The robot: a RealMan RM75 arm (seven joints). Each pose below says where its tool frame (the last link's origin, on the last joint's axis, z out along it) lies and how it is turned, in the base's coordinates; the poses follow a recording.
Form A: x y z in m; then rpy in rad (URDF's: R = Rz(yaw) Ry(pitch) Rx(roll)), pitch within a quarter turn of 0, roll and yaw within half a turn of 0.
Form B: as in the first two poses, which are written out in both.
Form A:
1: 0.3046, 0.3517, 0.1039, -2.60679, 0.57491, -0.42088
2: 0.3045, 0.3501, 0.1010, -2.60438, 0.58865, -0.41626
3: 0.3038, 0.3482, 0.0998, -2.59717, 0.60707, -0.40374
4: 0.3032, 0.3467, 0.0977, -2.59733, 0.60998, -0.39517
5: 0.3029, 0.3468, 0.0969, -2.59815, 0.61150, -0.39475
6: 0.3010, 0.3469, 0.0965, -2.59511, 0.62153, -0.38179
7: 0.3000, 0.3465, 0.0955, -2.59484, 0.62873, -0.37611
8: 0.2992, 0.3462, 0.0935, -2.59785, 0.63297, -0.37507
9: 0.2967, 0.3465, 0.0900, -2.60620, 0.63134, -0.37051
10: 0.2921, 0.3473, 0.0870, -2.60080, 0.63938, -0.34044
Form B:
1:
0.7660, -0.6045, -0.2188, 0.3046
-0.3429, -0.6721, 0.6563, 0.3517
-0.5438, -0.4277, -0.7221, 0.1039
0, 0, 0, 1

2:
0.7607, -0.6073, -0.2294, 0.3045
-0.3363, -0.6709, 0.6609, 0.3501
-0.5552, -0.4256, -0.7145, 0.1010
0, 0, 0, 1

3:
0.7553, -0.6078, -0.2453, 0.3038
-0.3227, -0.6706, 0.6680, 0.3482
-0.5705, -0.4254, -0.7026, 0.0998
0, 0, 0, 1

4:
0.7565, -0.6031, -0.2530, 0.3032
-0.3155, -0.6754, 0.6665, 0.3467
-0.5729, -0.4244, -0.7012, 0.0977
0, 0, 0, 1

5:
0.7558, -0.6032, -0.2547, 0.3029
-0.3149, -0.6759, 0.6663, 0.3468
-0.5741, -0.4234, -0.7008, 0.0969
0, 0, 0, 1

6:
0.7545, -0.5991, -0.2680, 0.3010
-0.3029, -0.6801, 0.6676, 0.3469
-0.5823, -0.4225, -0.6946, 0.0965
0, 0, 0, 1

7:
0.7522, -0.5982, -0.2763, 0.3000
-0.2971, -0.6822, 0.6681, 0.3465
-0.5881, -0.4205, -0.6909, 0.0955
0, 0, 0, 1

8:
0.7502, -0.5983, -0.2815, 0.2992
-0.2954, -0.6842, 0.6668, 0.3462
-0.5915, -0.4171, -0.6900, 0.0935
0, 0, 0, 1

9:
0.7525, -0.5921, -0.2885, 0.2967
-0.2923, -0.6927, 0.6594, 0.3465
-0.5902, -0.4118, -0.6943, 0.0900
0, 0, 0, 1

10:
0.7564, -0.5758, -0.3103, 0.2921
-0.2679, -0.7055, 0.6561, 0.3473
-0.5967, -0.4131, -0.6880, 0.0870
0, 0, 0, 1

